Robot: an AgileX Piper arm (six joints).
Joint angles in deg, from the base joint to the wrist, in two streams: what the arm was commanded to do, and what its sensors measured. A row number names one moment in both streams.
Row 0, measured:
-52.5 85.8 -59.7 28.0 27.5 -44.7
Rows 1 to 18, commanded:
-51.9 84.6 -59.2 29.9 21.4 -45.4
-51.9 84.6 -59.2 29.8 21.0 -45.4
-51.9 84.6 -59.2 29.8 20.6 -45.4
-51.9 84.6 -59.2 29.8 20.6 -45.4
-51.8 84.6 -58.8 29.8 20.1 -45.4
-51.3 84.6 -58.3 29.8 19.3 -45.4
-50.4 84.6 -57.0 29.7 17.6 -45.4
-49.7 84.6 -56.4 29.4 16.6 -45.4
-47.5 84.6 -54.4 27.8 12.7 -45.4
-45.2 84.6 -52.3 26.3 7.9 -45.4
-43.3 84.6 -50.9 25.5 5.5 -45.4
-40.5 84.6 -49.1 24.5 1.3 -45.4
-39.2 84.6 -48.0 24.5 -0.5 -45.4
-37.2 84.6 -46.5 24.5 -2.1 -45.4
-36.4 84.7 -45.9 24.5 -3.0 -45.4
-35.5 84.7 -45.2 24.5 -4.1 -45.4
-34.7 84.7 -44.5 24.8 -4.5 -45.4
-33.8 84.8 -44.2 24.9 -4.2 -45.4
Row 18, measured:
-36.7 85.7 -45.7 24.1 2.7 -45.6
